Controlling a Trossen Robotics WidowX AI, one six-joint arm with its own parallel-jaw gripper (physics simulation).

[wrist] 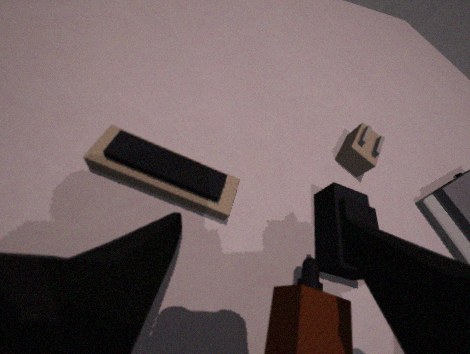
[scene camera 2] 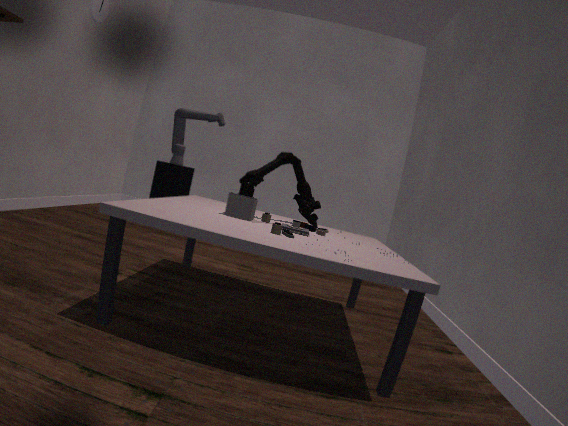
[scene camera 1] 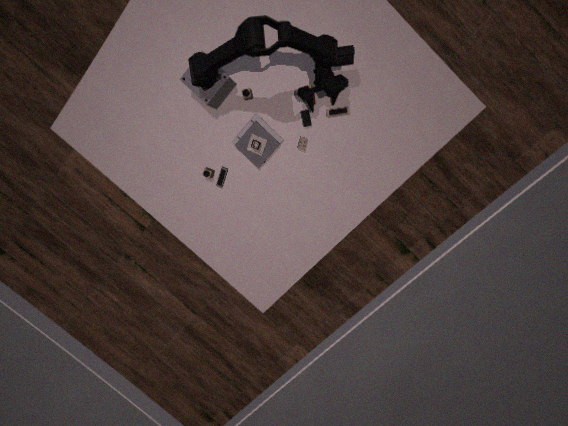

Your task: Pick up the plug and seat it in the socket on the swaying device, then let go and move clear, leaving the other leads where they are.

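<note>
An orange plug (scene camera 1: 314, 96) (wrist: 310, 320) with a dark tip lies low between the fingers, nearer the right finger in the wrist view. My gripper (scene camera 1: 323, 106) (scene camera 2: 314, 227) (wrist: 261, 223) is open, low over the table, and holds nothing. The right finger partly covers a black block (scene camera 1: 306, 118) (wrist: 327, 230) beyond the plug's tip; I cannot tell if they touch. The grey device (scene camera 1: 270, 150) (wrist: 457, 200) carries a pale square socket (scene camera 1: 256, 145); its socket does not show in the wrist view.
A long beige piece with a black top (scene camera 1: 337, 111) (wrist: 165, 167) lies beyond the left fingertip. A beige two-slot block (scene camera 1: 302, 144) (wrist: 370, 145) lies past the black block. Small round-topped pieces (scene camera 1: 247, 93) (scene camera 1: 208, 173) and a dark strip (scene camera 1: 222, 177) lie around the device.
</note>
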